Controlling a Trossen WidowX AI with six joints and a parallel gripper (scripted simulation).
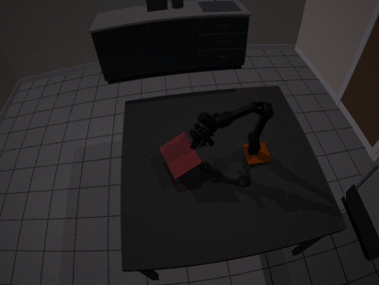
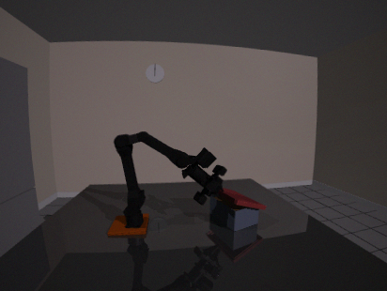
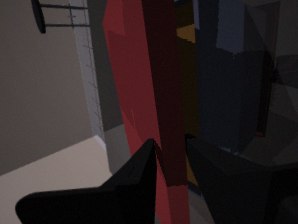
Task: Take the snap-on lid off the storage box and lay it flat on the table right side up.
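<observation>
My gripper tip is now 7 cm short of the lid, 3 cm to the right of it and 2 cm above it. Also, from my gripper tip: grey-blue storage box 6 cm ahead, 3 cm to the left, 9 cm below.
</observation>
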